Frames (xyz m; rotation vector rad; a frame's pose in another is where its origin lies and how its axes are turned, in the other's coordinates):
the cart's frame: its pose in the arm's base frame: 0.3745 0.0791 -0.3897 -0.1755 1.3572 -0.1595
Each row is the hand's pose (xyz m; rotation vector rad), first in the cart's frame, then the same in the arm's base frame.
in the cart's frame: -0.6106 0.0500 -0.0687 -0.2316 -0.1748 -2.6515
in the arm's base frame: 0.1827 0.2569 0.1686 -2.0011 0.0747 -2.0336
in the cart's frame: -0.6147 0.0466 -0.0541 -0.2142 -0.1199 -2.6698
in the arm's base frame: 0.1961 0.2550 0.1762 -2.0062 0.1064 -2.0765
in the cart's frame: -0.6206 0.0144 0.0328 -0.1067 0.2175 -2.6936
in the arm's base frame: 0.2796 0.2277 0.2064 -1.9883 0.3684 -2.2892
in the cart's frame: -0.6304 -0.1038 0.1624 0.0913 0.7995 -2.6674
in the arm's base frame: 0.4030 0.1187 0.2677 1.6447 -0.7362 2.3065
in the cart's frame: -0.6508 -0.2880 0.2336 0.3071 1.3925 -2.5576
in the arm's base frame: 0.4662 -0.0544 0.3416 1.1784 -0.9534 2.1076
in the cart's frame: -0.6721 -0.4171 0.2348 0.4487 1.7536 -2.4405
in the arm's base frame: 0.4615 -0.1758 0.3902 0.8992 -1.0307 1.9567
